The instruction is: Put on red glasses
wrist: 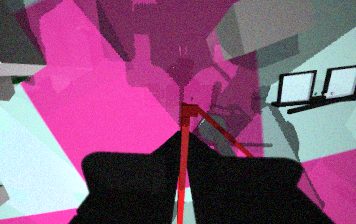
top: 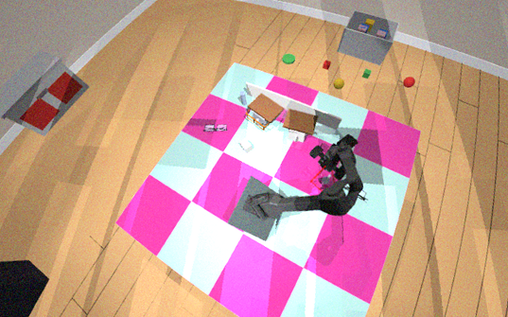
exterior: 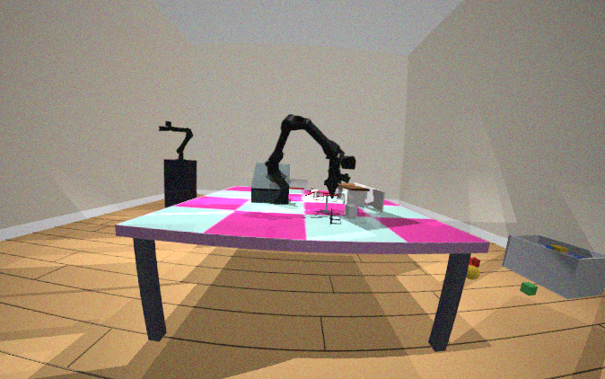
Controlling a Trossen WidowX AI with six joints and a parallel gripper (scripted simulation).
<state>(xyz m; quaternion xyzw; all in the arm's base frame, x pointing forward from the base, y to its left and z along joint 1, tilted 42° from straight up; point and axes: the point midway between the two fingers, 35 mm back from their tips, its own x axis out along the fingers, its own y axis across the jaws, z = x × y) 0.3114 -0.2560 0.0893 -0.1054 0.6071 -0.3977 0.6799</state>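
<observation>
My gripper tip is 40 mm past the grey stand, 40 mm above it and 30 mm to the left of it. Also, from my gripper tip: grey panel (320 mm ahead, 280 mm to the left, 10 mm below).
</observation>
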